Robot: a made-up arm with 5 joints.
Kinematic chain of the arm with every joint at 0, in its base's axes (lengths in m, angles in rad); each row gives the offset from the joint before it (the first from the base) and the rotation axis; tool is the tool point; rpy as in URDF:
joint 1: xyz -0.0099 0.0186 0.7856 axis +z
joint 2: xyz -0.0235 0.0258 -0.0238 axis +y
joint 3: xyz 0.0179 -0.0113 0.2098 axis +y
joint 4: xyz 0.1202 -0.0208 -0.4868 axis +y
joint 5: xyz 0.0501 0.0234 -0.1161 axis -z
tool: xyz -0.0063 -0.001 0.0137 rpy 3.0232 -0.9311 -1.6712
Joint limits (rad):
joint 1: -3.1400..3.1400
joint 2: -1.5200..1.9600
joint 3: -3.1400..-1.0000
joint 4: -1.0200..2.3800
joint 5: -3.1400..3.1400
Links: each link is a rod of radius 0.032 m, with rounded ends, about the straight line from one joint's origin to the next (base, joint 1, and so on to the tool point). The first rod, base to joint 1, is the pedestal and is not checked.
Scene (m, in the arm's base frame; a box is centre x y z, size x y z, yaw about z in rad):
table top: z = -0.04
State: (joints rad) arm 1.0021 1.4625 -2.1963 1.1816 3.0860
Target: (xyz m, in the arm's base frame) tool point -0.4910 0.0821 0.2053
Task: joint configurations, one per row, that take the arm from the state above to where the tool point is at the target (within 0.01 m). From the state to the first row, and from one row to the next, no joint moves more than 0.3 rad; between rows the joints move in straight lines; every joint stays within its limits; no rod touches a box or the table.
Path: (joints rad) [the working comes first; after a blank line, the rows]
Joints at the target: 2.9720 1.7374 -2.1815 1.0599 3.0630
Straight joint move there: clear.

1: 1.2835 1.5018 -2.1942 1.1642 3.0827
2: 1.5649 1.5410 -2.1921 1.1468 3.0794
3: 1.8464 1.5803 -2.1900 1.1295 3.0761
4: 2.1278 1.6196 -2.1878 1.1121 3.0728
5: 2.4092 1.6589 -2.1857 1.0947 3.0695
6: 2.6906 1.6981 -2.1836 1.0773 3.0662
7: 2.9720 1.7374 -2.1815 1.0599 3.0630

